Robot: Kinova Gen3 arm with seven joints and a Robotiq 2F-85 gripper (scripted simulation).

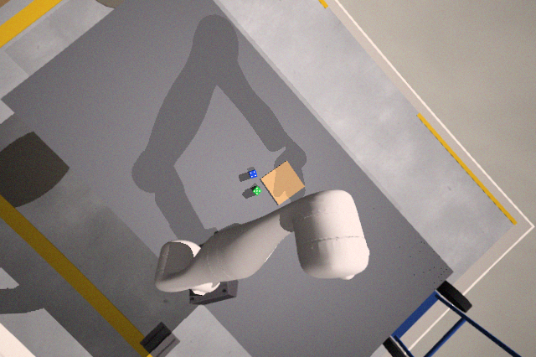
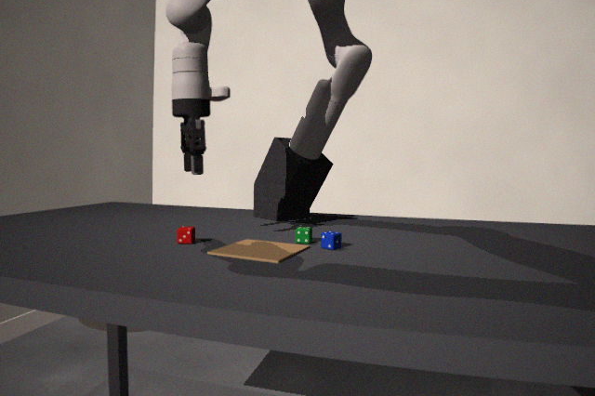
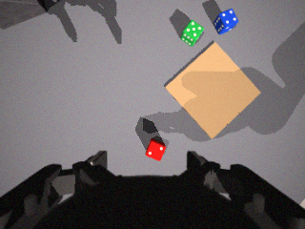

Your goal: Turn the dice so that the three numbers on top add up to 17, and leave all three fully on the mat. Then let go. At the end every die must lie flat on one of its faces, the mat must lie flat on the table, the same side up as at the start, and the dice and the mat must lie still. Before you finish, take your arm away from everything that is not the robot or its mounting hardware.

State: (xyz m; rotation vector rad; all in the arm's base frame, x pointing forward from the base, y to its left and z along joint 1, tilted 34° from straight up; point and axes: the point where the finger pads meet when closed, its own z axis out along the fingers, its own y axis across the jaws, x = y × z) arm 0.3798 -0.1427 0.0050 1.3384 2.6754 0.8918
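Now: the red die 2 cm ahead of my hand and 13 cm below it. Also, from my hand: green die: 8 cm behind, 21 cm to the left, 13 cm below; tan mat: 3 cm ahead, 16 cm to the left, 14 cm below; blue die: 4 cm behind, 28 cm to the left, 13 cm below.
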